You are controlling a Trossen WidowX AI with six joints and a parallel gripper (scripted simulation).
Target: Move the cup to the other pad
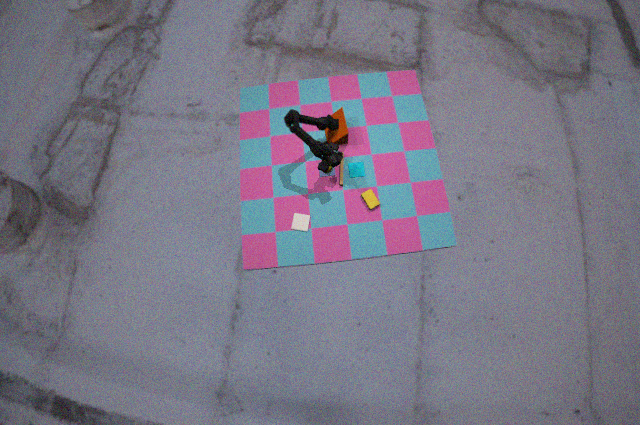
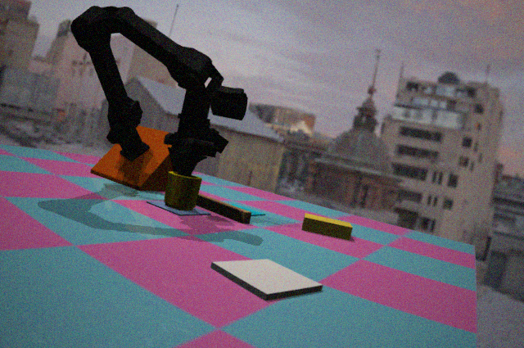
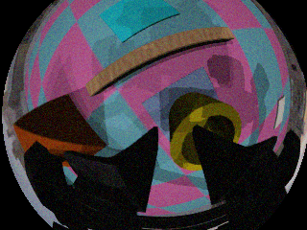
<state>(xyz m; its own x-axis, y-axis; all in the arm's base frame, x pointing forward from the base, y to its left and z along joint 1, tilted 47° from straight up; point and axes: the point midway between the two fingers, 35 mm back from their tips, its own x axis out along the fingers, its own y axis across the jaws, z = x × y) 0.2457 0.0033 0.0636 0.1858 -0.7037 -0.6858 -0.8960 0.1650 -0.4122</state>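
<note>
Right now my gripper tip is 20 mm short of the cup, 20 mm to the left of it and 10 mm above it. Also, from my gripper tip: tan bar 30 mm ahead, 80 mm to the left, 50 mm below; pale blue pad 20 mm ahead, 10 mm to the right, 60 mm below; cyan pad 30 mm ahead, 180 mm to the left, 60 mm below.
</note>
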